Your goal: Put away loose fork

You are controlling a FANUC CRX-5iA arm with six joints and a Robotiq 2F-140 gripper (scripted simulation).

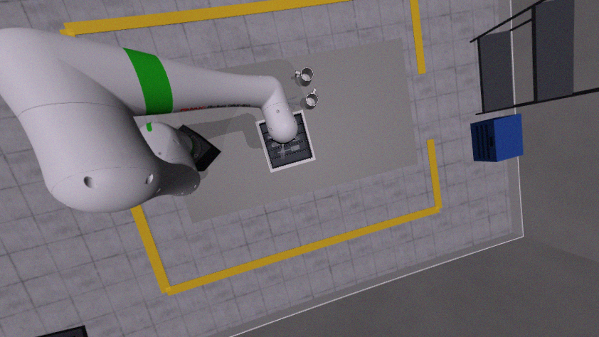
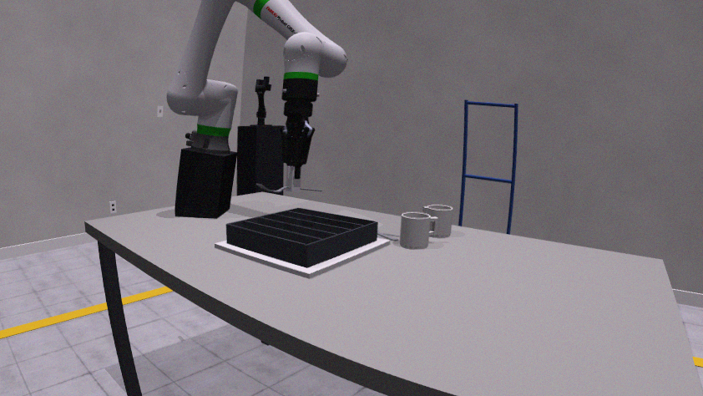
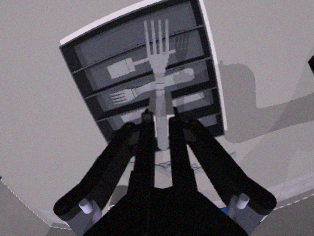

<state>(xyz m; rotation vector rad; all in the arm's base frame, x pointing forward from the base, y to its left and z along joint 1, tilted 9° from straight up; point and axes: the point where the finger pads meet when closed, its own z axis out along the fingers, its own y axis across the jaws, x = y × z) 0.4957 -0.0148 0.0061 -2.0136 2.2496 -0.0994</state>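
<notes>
The slotted tray lies 30 mm ahead of my hand and 130 mm below it.
</notes>
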